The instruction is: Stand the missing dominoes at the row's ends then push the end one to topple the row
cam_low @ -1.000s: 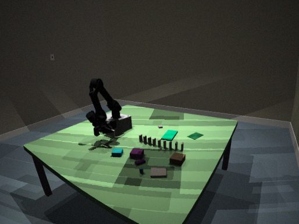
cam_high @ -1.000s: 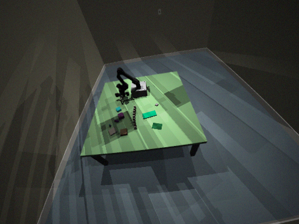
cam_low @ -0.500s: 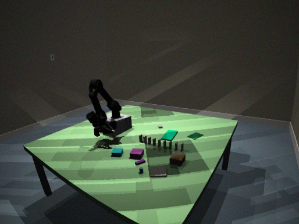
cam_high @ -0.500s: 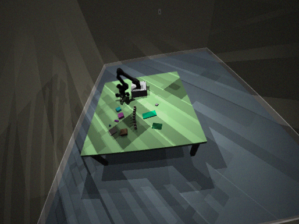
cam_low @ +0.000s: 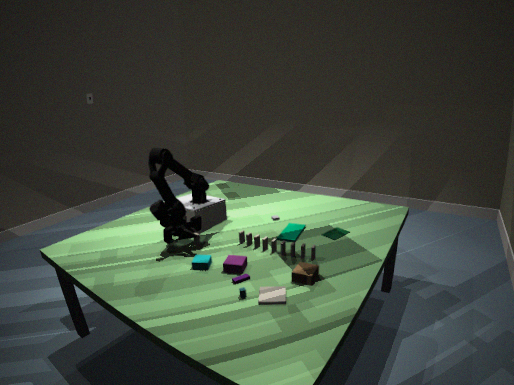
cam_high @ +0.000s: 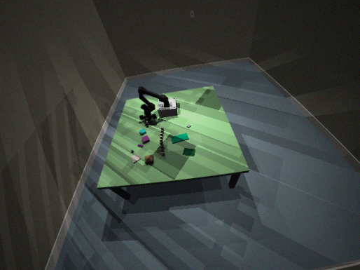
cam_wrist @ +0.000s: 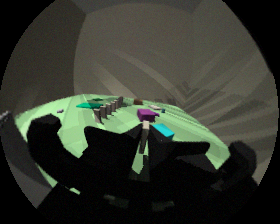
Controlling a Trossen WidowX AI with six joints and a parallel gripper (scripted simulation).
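Now: the cyan block 7 cm ahead of my gripper tip, 6 cm to the right of it and 6 cm below it. Round my gripper tip: purple bar 25 cm ahead, 7 cm below, 6 cm to the right; then magenta block 19 cm ahead, 6 cm below, 1 cm to the right; then teal peg 31 cm ahead, 13 cm to the right, 6 cm below.
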